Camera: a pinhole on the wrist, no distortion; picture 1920 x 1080 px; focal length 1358.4 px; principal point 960.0 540.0 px. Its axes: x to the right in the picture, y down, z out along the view. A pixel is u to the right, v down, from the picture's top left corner.
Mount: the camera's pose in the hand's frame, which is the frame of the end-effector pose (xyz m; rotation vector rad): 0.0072 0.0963 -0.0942 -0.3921 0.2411 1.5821
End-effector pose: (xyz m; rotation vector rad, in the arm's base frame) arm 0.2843 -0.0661 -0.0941 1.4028 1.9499 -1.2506
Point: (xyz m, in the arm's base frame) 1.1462 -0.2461 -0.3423
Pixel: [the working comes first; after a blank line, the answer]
In the camera's frame: 0.6212 0.1897 0.5447

outside the picture
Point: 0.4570 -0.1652 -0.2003
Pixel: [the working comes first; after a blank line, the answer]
In the camera's frame: 0.0088 0.0232 0.2300

1012.2 676.9
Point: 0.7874 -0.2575 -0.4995
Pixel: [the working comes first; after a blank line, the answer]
In the camera's frame: 0.3214 -0.0627 0.5496

1754.4 385.0
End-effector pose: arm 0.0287 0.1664 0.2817 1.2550 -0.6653 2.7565
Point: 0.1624 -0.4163 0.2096
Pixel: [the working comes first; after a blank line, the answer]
In the camera's frame: 0.2486 0.0133 0.5215

1607.5 574.6
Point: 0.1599 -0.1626 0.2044
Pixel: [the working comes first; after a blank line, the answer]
In the camera's frame: 0.0811 0.0714 0.3399

1284.2 825.4
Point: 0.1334 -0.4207 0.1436
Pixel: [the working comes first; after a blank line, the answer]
In the camera's frame: 0.3028 0.0442 0.4852

1807.9 663.7
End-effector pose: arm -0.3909 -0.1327 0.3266 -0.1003 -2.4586 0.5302
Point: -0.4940 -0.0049 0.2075
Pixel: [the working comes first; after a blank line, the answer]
In the camera's frame: -0.0102 -0.0554 0.2056

892.5 173.9
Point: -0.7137 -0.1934 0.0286
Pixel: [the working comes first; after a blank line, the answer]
In the camera's frame: -0.2216 -0.1200 0.4643

311.8 189.1
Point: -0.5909 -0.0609 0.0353
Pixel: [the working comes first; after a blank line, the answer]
In the camera's frame: -0.0688 -0.0459 0.4022

727.4 385.0
